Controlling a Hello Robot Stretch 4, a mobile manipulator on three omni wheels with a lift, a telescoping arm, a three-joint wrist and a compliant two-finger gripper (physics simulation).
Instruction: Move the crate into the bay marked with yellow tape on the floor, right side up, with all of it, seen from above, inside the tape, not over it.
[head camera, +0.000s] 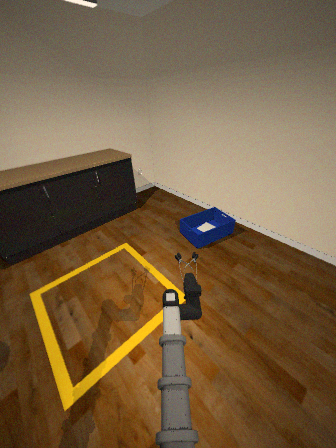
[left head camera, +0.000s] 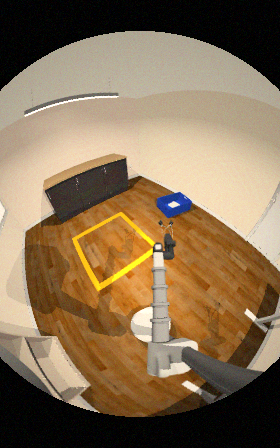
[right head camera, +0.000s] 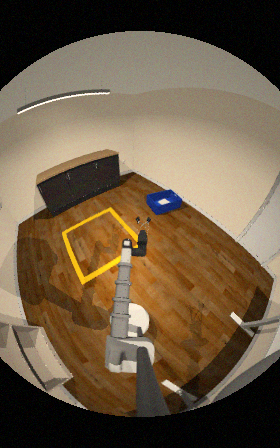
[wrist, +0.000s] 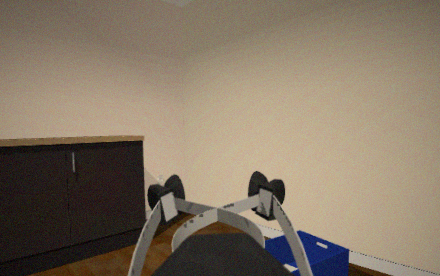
In view: my gripper (wrist: 216, 189), a blue crate (head camera: 224, 226) and a dark cabinet (head camera: 56, 200).
The dark cabinet also shows in the left head camera view (left head camera: 75, 189), in the right head camera view (right head camera: 66, 184) and in the wrist view (wrist: 75, 197).
